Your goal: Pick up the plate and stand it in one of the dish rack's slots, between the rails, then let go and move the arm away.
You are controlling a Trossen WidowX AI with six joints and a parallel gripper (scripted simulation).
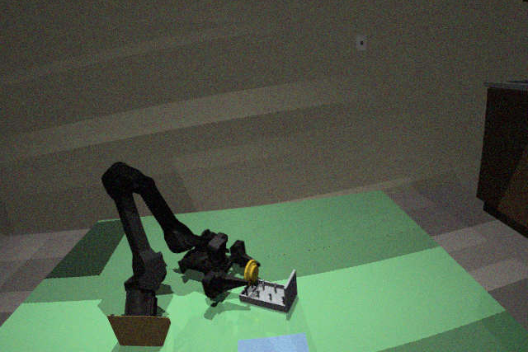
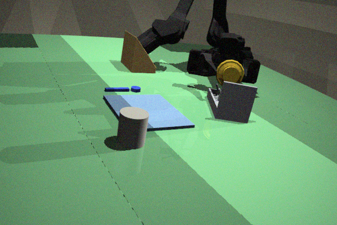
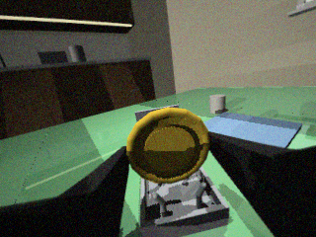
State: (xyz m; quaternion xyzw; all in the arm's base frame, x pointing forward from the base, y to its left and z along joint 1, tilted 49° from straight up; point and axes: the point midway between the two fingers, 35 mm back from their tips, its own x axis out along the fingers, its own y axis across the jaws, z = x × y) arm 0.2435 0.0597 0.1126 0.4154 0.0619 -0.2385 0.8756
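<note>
Right now my gripper tip is 30 mm short of the dish rack, 20 mm to the left of it and 50 mm above it. From my gripper tip the other things lie so: yellow plate (10 mm behind); light blue mat (20 mm ahead, 220 mm to the right, 70 mm below).
</note>
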